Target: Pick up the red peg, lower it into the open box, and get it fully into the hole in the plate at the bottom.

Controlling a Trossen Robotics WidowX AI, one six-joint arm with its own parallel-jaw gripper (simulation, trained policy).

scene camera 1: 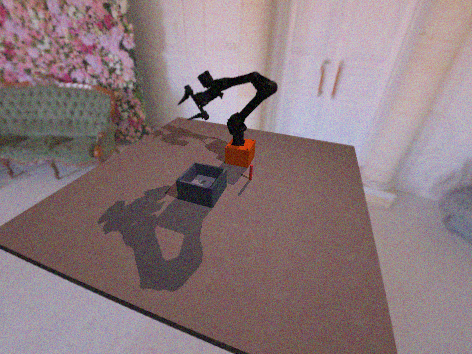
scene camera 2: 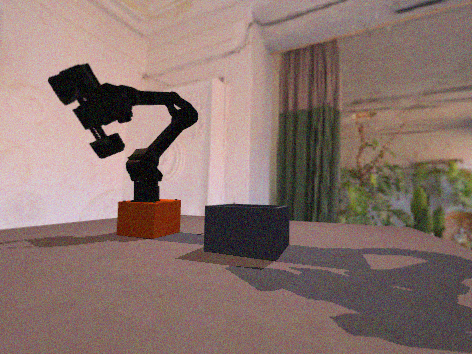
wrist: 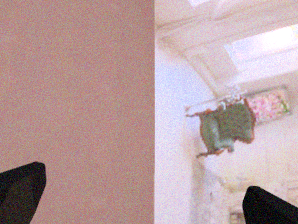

In view: the gripper [scene camera 2: 81, 125].
The gripper is seen too in the wrist view [wrist: 147, 188].
